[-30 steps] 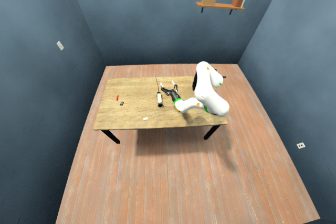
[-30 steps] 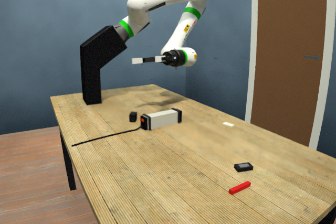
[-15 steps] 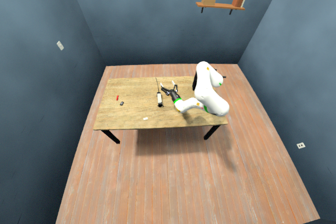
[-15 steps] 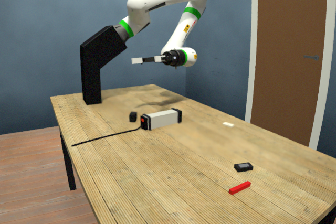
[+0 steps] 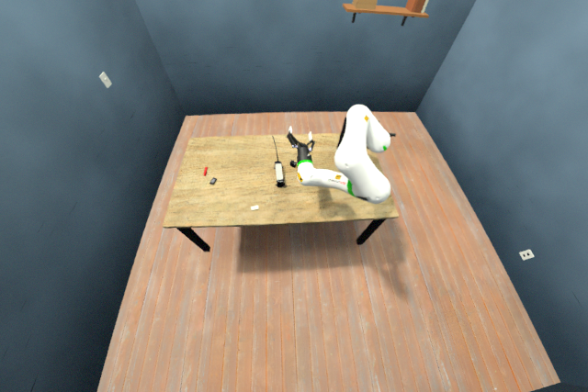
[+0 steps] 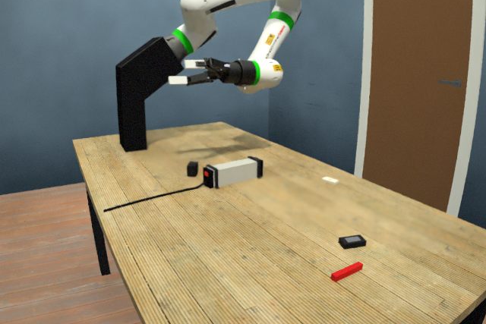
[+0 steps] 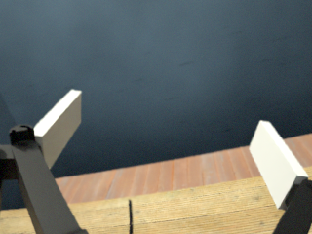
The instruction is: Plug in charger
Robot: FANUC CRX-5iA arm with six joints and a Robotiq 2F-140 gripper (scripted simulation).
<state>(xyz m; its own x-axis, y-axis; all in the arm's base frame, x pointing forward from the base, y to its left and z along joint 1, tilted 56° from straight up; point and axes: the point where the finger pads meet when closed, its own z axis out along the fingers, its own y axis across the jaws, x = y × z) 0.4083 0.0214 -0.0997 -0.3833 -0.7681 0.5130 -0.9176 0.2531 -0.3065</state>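
My hand is 32 cm above the black charger, 3 cm to the right of it and 3 cm short of it.
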